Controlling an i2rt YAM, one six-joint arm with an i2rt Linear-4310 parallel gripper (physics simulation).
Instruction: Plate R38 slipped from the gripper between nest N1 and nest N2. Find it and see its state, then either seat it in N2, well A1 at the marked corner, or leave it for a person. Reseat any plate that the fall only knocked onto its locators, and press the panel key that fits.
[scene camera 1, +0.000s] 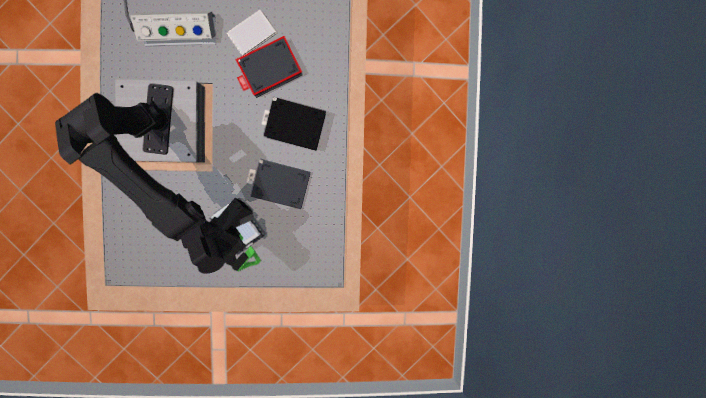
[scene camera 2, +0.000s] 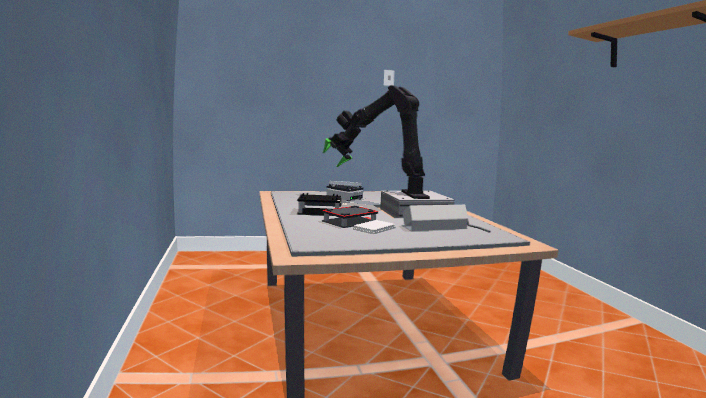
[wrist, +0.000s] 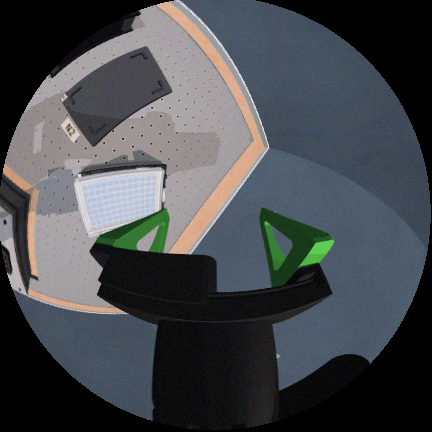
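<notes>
My gripper is open and empty, high above the table's far end. A clear-walled plate with pale wells sits on a dark-topped grey unit; whether it is fully seated I cannot tell. The arm partly covers it in the overhead view. Nest N2 is a bare dark top with corner locators. A white plate lies low on the mat beside the red-edged nest. No plate label is readable, and N1's label does not show.
A black-topped nest stands between N2 and the red-edged nest. The key panel has white, green, yellow and blue keys. The arm's base block stands beside the nests. A wooden rim borders the table.
</notes>
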